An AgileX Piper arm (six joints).
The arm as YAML. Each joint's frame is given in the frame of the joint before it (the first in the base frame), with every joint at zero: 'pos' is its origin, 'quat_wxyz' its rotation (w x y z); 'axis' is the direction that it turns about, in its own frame. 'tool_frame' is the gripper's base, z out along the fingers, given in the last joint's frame.
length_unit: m
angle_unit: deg
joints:
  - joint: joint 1
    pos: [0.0, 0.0, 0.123]
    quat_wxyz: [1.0, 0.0, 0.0, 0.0]
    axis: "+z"
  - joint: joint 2
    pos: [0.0, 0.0, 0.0]
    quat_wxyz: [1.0, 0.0, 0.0, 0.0]
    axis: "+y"
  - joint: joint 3
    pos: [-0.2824, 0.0, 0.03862]
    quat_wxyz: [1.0, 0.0, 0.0, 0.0]
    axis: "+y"
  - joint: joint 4
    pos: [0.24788, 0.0, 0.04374]
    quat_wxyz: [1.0, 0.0, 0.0, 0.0]
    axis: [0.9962, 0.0, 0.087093]
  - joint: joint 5
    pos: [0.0, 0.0, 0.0]
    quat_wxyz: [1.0, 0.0, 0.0, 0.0]
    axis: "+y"
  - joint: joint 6
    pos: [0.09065, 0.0, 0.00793]
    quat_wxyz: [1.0, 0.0, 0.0, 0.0]
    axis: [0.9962, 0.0, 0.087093]
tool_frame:
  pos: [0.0, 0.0, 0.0]
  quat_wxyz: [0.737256, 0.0, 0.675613, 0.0]
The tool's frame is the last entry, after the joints.
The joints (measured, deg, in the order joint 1, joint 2, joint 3, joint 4, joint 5, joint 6), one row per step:
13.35 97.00 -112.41 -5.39 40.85 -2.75
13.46 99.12 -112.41 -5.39 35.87 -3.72
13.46 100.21 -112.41 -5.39 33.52 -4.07
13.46 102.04 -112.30 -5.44 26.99 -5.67
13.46 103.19 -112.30 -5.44 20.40 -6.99
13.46 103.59 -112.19 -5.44 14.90 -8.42
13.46 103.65 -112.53 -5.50 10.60 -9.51
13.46 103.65 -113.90 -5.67 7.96 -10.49
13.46 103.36 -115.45 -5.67 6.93 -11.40
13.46 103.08 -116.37 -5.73 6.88 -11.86
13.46 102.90 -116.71 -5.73 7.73 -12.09
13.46 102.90 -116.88 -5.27 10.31 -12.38
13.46 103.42 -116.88 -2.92 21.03 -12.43
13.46 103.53 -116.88 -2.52 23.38 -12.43
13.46 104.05 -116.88 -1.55 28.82 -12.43
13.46 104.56 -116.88 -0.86 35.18 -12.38
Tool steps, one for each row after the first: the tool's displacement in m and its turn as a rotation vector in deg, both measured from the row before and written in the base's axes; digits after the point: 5 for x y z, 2 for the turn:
0.01476 0.00489 -0.00709 -0.40 -2.95 0.86
0.00734 0.00205 -0.00414 -0.10 -1.29 0.31
0.01292 0.00392 -0.00386 -0.68 -4.77 0.96
0.00799 0.00285 0.00174 -0.17 -5.55 0.81
0.00285 0.00149 0.00503 -0.36 -5.15 0.60
-0.00037 0.00054 0.00830 -0.16 -4.70 0.36
-0.00261 -0.00026 0.01200 -0.25 -4.15 0.12
-0.00486 -0.00100 0.01256 -0.24 -2.99 -0.04
-0.00360 -0.00087 0.00731 -0.21 -1.33 -0.10
-0.00157 -0.00051 0.00190 -0.27 0.27 -0.13
0.00041 -0.00018 -0.00308 -0.34 2.39 -0.13
0.00421 0.00084 -0.02084 -0.26 11.47 0.02
0.00042 0.00018 -0.00455 -0.17 2.49 0.02
0.00184 0.00085 -0.01244 -0.43 6.02 0.12
0.00039 0.00050 -0.01359 -0.87 6.85 0.07

